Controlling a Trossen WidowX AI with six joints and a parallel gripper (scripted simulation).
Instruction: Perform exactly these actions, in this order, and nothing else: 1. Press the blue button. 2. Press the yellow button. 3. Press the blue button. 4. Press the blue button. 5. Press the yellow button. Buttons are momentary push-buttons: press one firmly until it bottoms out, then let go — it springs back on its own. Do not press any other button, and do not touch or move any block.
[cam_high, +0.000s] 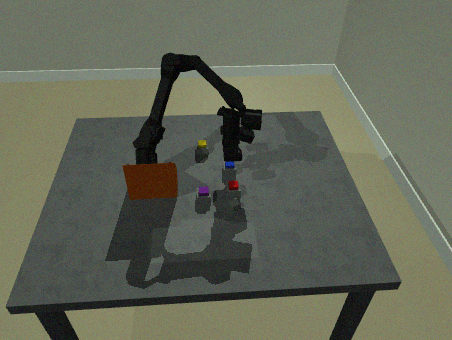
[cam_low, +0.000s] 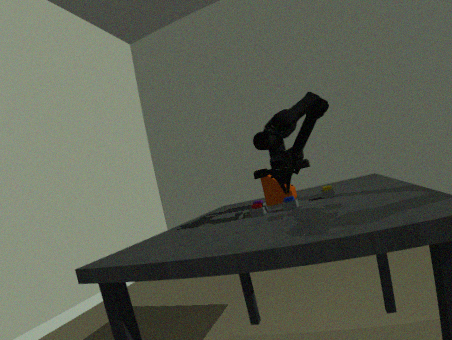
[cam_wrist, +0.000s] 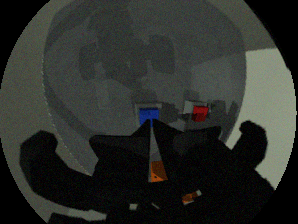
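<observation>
The blue button lies 20 mm below my gripper tip. The rest, counted from my gripper tip: red button (10 mm ahead, 110 mm to the right, 20 mm below); purple button (100 mm behind, 140 mm to the right, 20 mm below); yellow button (110 mm behind, 120 mm to the left, 20 mm below).
</observation>
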